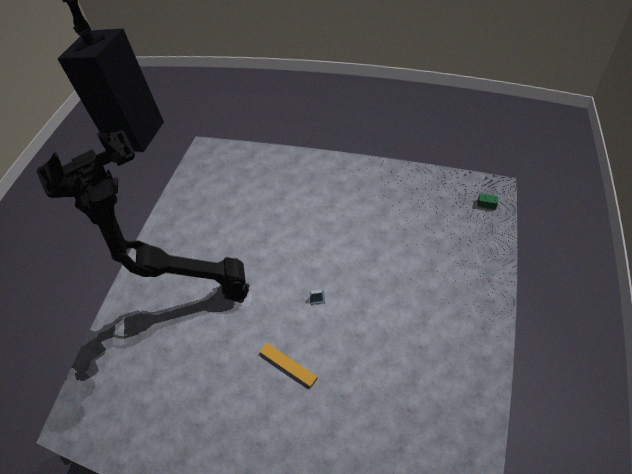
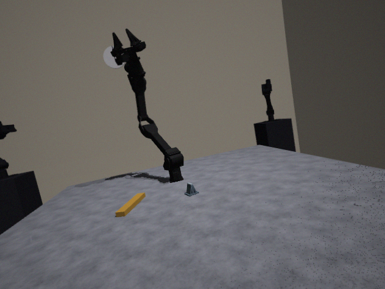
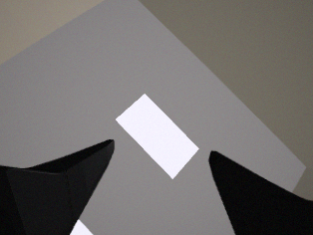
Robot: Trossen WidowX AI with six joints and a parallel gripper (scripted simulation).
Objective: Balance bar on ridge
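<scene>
My gripper tip is 300 mm short of the yellow bar, 70 mm to the left of it and 730 mm above it. The rest, counted from my gripper tip: green block: 820 mm ahead, 620 mm to the left, 720 mm below.
</scene>
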